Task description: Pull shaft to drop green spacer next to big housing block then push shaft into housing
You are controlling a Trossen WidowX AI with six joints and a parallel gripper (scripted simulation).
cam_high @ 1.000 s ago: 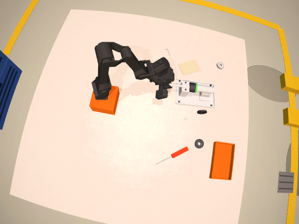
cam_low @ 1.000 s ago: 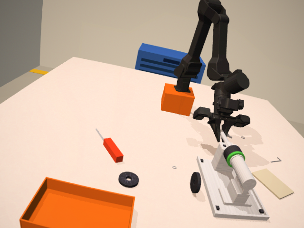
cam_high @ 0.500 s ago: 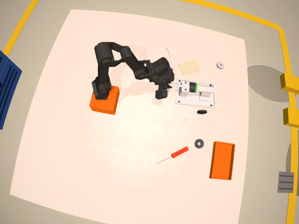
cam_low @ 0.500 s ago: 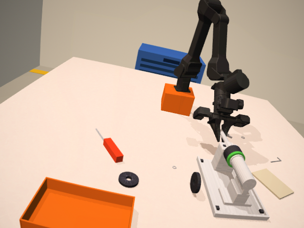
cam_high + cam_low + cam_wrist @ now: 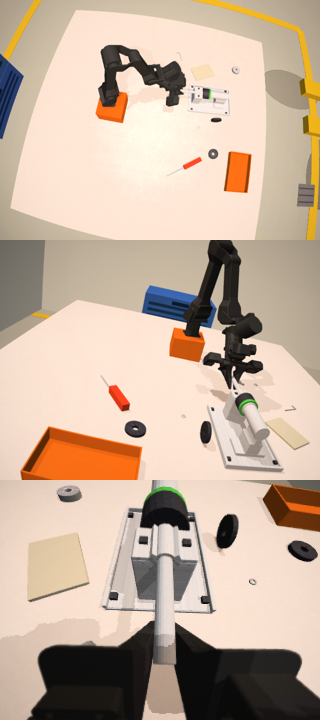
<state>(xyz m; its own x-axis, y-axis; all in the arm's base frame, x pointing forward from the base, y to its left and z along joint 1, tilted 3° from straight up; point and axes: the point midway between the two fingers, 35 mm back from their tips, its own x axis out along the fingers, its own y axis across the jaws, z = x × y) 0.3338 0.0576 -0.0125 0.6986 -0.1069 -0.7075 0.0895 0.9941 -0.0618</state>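
Now: the shaft 50 mm ahead of my gripper tip and 20 mm above it. Round my gripper tip: beige card (160 mm to the left, 130 mm ahead, 50 mm below); then black disc (170 mm ahead, 130 mm to the right, 30 mm below); then green spacer (120 mm ahead, 20 mm above, 10 mm to the right).
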